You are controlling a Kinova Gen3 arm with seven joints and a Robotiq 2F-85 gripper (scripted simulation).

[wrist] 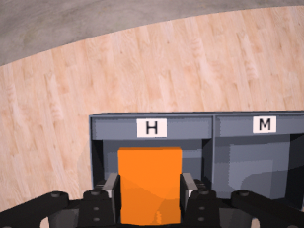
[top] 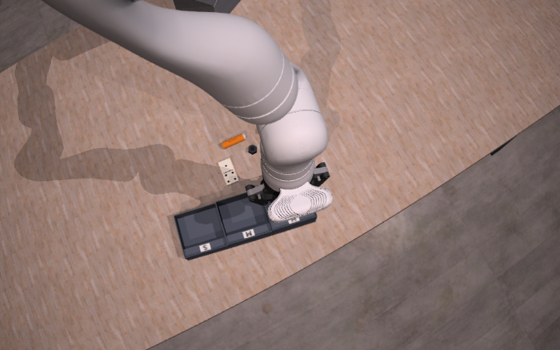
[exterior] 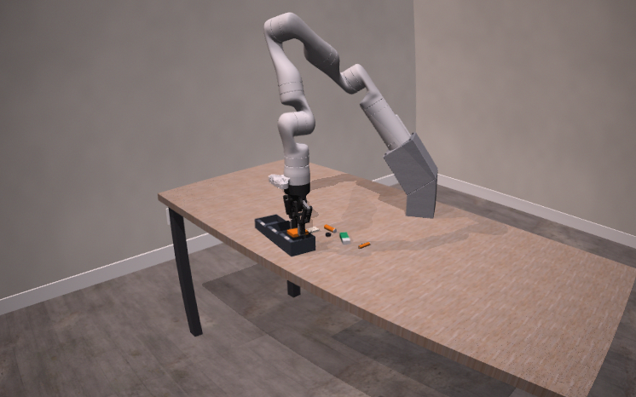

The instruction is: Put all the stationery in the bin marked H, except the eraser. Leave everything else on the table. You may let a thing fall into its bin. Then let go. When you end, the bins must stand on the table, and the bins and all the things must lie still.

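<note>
Right now my hand is 8 cm to the left of the bin marked H, 5 cm above it and 2 cm past it. Also, from my hand: black nut: 13 cm behind, 7 cm below; then orange notepad: 2 cm below; then domino: 11 cm behind, 6 cm to the right, 6 cm below.
</note>
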